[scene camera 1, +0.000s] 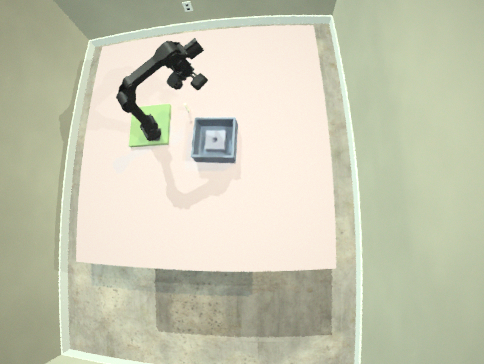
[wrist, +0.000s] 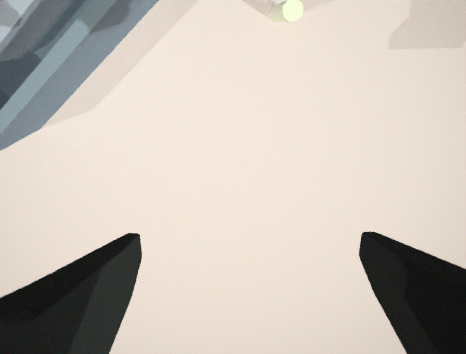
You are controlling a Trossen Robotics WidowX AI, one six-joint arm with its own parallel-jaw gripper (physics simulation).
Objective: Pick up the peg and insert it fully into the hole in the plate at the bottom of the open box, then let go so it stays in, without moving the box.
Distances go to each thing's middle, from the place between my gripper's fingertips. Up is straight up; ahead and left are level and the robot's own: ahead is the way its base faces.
My hand is 21 cm to the left of the blue-grey box (scene camera 1: 198, 153), 18 cm above it and 7 cm short of it.
